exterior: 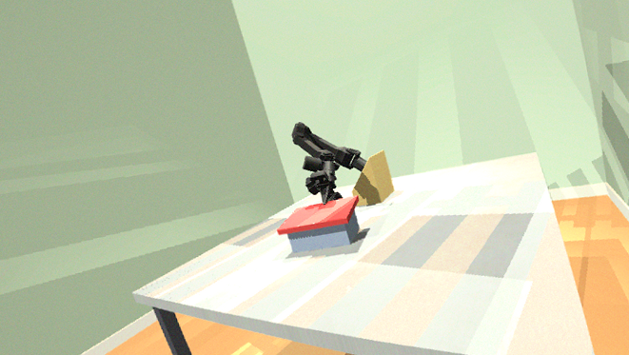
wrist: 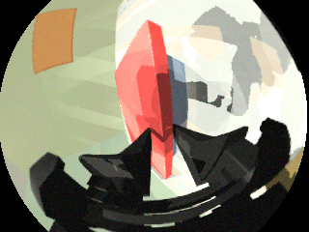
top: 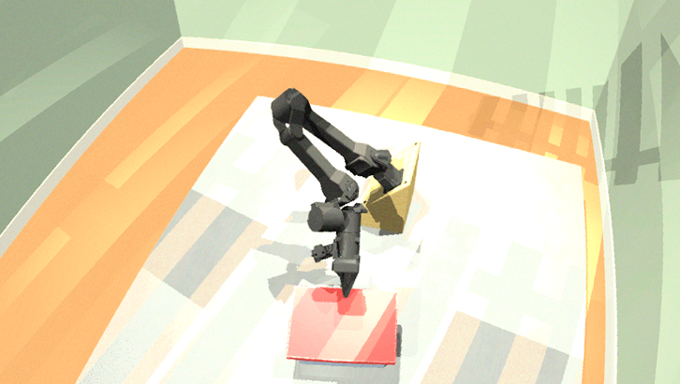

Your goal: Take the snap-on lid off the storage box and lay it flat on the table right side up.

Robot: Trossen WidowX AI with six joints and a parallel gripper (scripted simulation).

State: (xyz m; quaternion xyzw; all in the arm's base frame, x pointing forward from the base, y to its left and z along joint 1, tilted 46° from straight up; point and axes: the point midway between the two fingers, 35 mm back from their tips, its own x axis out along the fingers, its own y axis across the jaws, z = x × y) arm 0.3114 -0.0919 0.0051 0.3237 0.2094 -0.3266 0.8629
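Right now the red lid is 8 cm ahead of my gripper tip and 1 cm to the left of it. Also, from my gripper tip: storage box: 8 cm ahead, 1 cm to the left, 5 cm below.
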